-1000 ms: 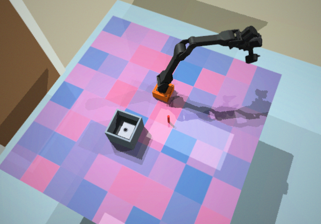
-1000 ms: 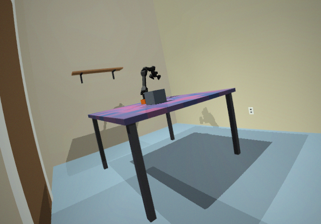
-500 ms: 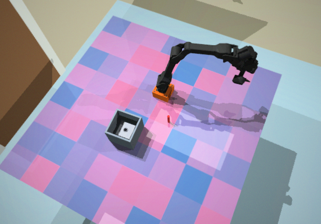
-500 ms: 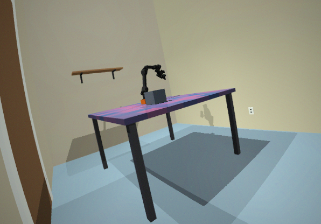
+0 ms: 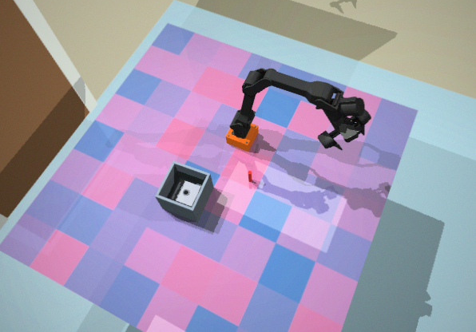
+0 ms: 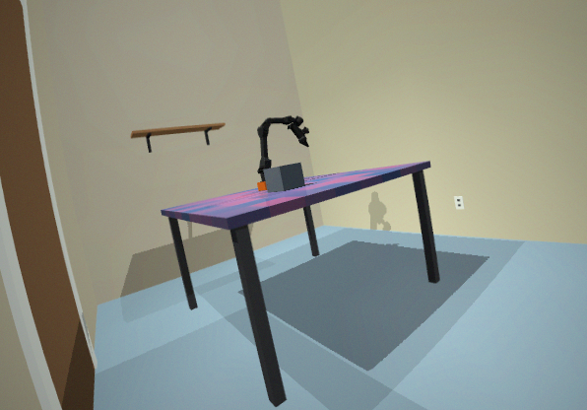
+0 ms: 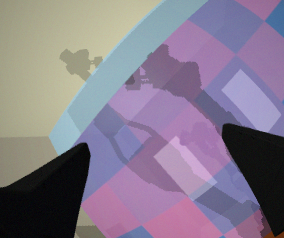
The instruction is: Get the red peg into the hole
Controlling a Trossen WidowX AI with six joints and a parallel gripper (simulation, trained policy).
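Now: gripper tip 18 cm short of the red peg, 33 cm to the left of it and 23 cm above it. The rest, counted from my gripper tip: pale plate (35 cm ahead, 53 cm to the right, 22 cm below).
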